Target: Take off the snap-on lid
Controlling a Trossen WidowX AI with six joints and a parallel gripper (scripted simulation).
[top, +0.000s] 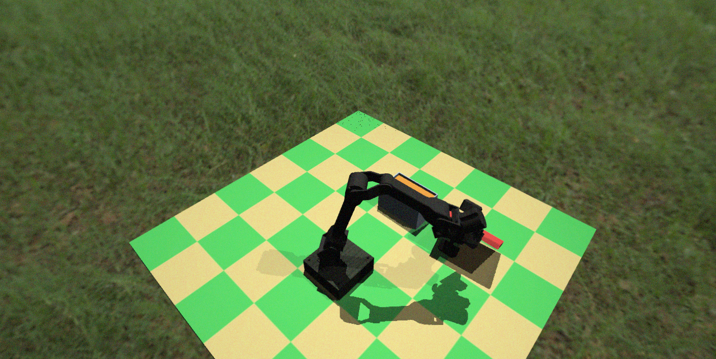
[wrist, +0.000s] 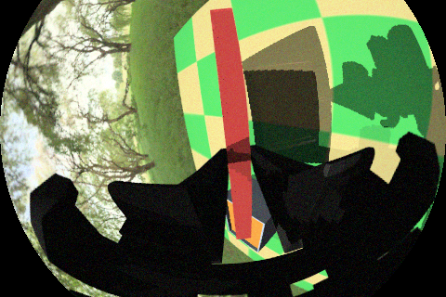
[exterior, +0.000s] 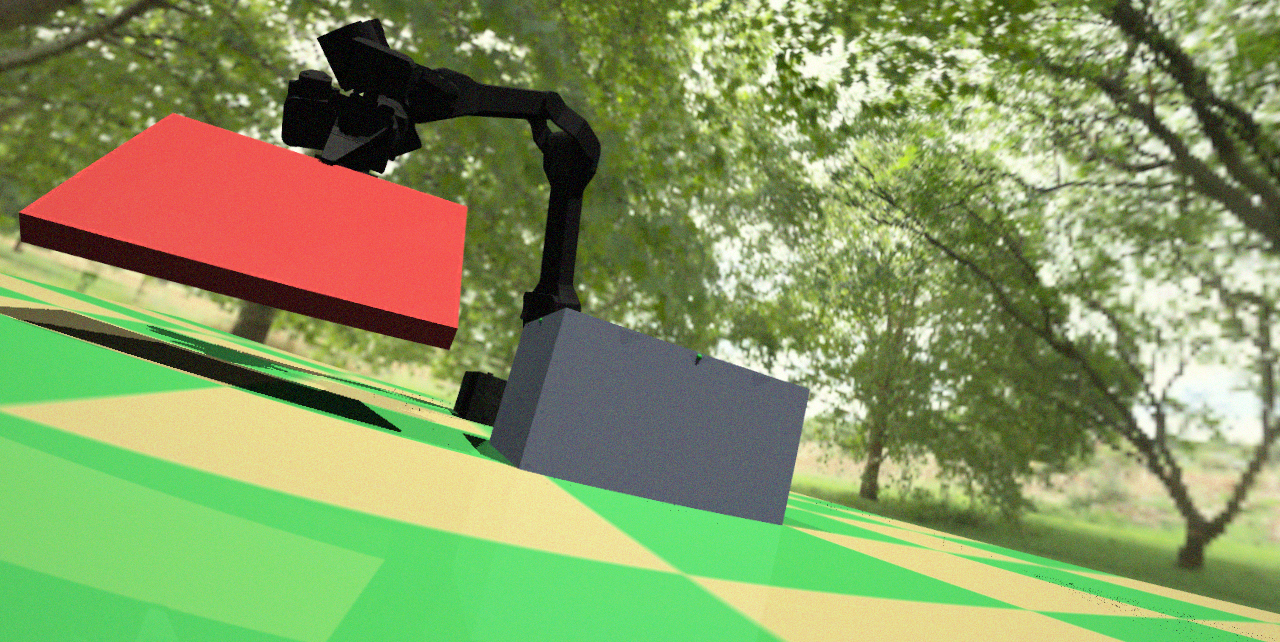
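Right now the red lid is 6 cm ahead of my gripper tip, 5 cm below it and 2 cm to the left of it. Also, from my gripper tip: grey-blue storage box 30 cm to the left, 11 cm below, 4 cm ahead.
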